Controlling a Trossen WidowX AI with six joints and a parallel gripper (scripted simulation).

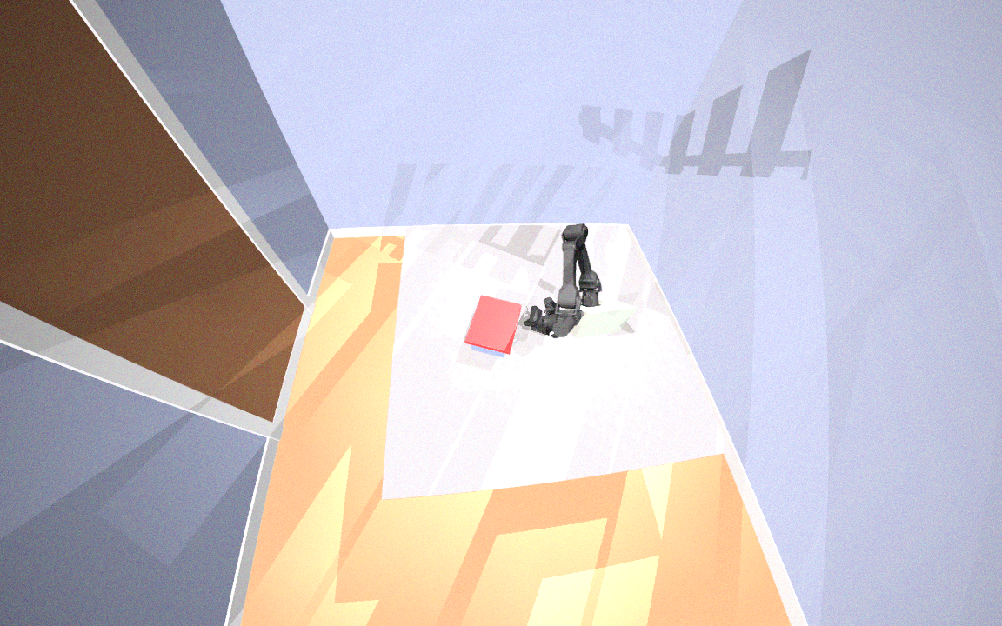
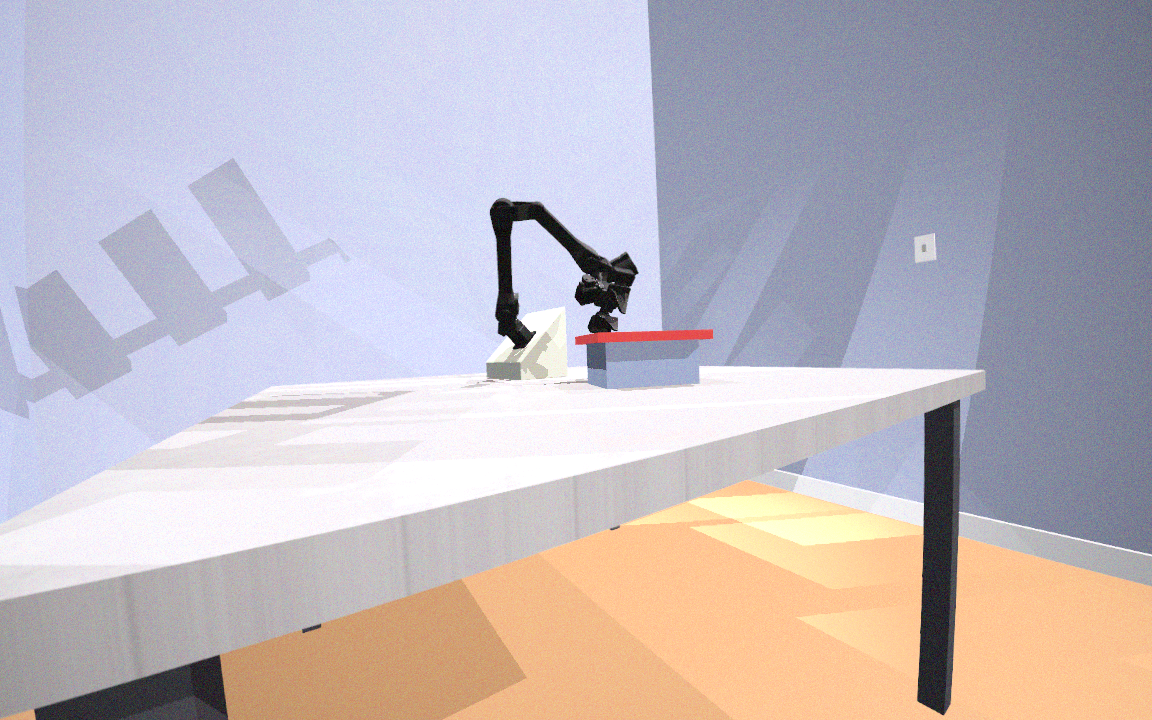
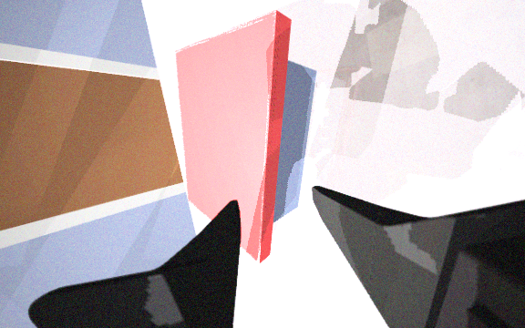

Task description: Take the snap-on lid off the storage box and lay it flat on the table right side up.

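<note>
My gripper tip is now 11 cm short of the red lid, 6 cm to the left of it and 4 cm above it. From my gripper tip the other things lie so: blue-grey storage box 11 cm ahead, 6 cm to the right, 9 cm below.
</note>
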